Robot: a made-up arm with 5 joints.
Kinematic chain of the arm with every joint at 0, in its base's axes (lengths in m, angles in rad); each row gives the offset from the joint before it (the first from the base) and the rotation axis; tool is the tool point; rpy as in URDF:
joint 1: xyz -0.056 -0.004 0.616 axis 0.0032 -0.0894 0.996
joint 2: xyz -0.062 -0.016 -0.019 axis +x
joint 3: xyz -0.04 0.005 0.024 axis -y
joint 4: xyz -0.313 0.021 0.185 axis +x
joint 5: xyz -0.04 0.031 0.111 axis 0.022 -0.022 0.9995
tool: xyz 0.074 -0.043 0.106 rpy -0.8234 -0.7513 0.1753
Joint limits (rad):
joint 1: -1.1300..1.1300
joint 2: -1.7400..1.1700
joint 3: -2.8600..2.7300
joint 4: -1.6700..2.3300
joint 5: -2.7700..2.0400
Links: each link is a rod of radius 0.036 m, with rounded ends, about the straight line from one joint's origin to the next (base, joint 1, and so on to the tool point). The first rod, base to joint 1, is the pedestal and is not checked.
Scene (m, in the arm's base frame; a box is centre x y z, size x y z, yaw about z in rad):
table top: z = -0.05
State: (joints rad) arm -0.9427 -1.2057 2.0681 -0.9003 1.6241
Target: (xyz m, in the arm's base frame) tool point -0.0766 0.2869 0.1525
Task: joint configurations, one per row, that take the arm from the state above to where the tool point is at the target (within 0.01 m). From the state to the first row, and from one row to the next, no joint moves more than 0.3 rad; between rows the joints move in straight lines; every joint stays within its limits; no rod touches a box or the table.
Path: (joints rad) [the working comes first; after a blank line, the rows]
Joints at the target: -1.1300 -0.2236 1.9887 -0.6293 2.0373
Straight joint move there: clear.

1: -0.9895 -0.9602 2.0483 -0.8325 1.7274
2: -1.0363 -0.7147 2.0284 -0.7648 1.8307
3: -1.0832 -0.4691 2.0086 -0.6970 1.9340
4: -1.1300 -0.2236 1.9887 -0.6293 2.0373

